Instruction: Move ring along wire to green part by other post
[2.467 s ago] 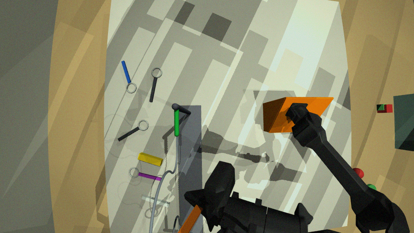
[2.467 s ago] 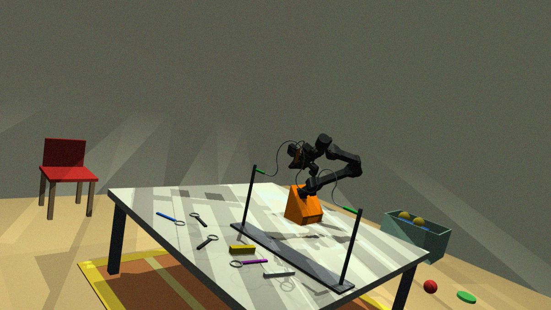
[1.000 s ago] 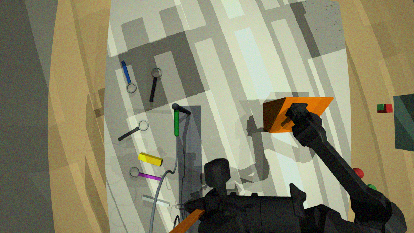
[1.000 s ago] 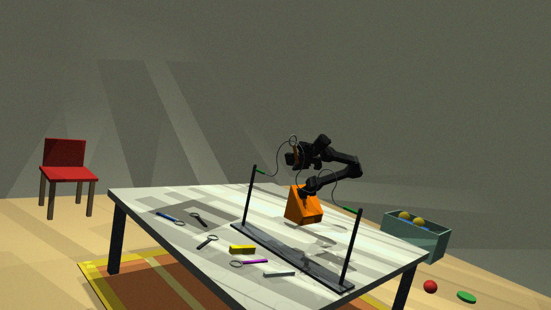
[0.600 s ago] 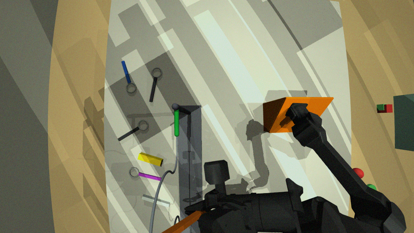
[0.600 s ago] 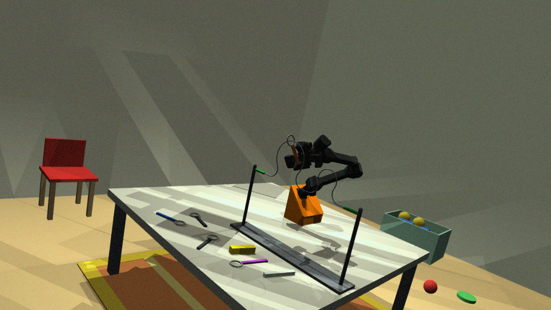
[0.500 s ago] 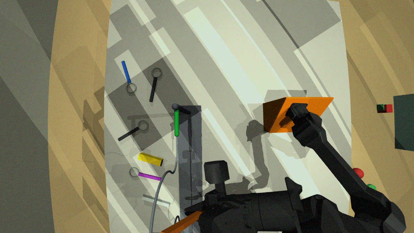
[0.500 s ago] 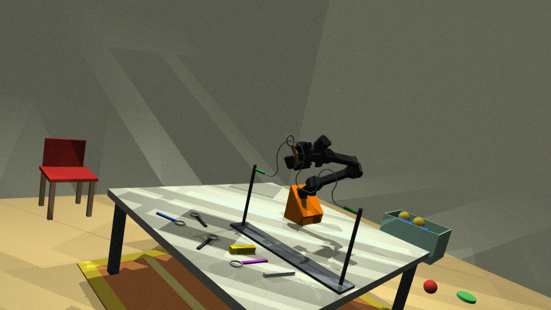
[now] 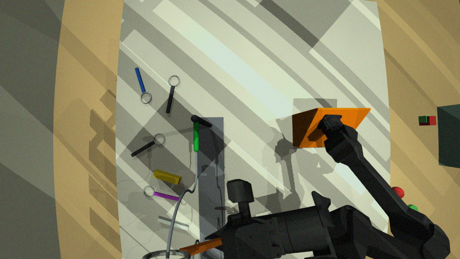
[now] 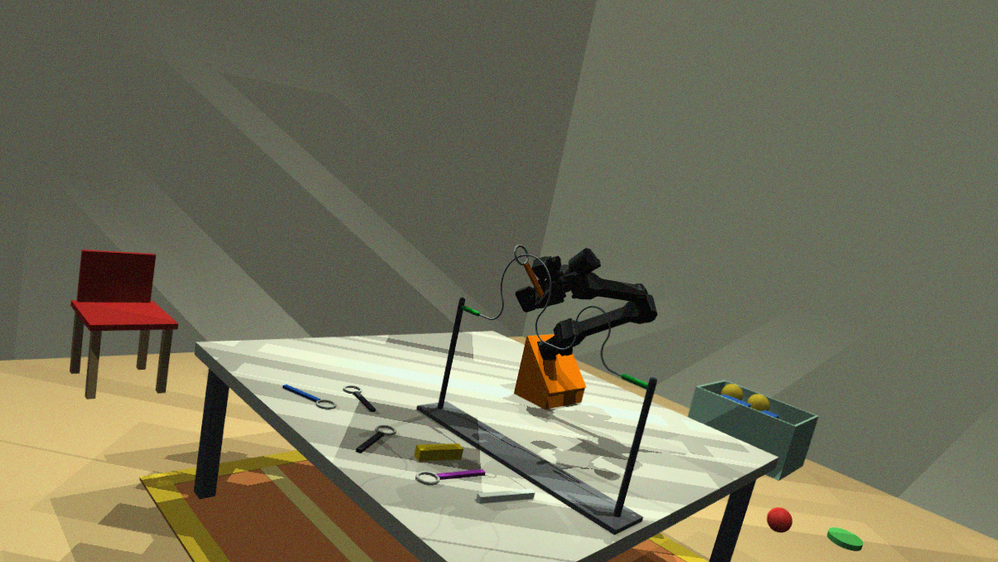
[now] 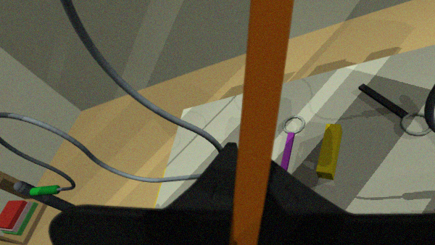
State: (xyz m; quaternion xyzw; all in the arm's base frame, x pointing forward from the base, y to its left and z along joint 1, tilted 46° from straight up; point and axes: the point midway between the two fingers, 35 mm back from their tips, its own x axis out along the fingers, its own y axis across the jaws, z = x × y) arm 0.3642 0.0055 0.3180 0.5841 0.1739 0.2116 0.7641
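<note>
My gripper tip is 8 cm below the ring with orange handle, 5 cm to the left of it and 1 cm short of it. Round my gripper tip: ring with black handle (38 cm to the right, 37 cm below, 20 cm ahead); ring with purple handle (37 cm below, 26 cm ahead, 7 cm to the left); yellow block (36 cm below, 21 cm ahead, 1 cm to the right).
</note>
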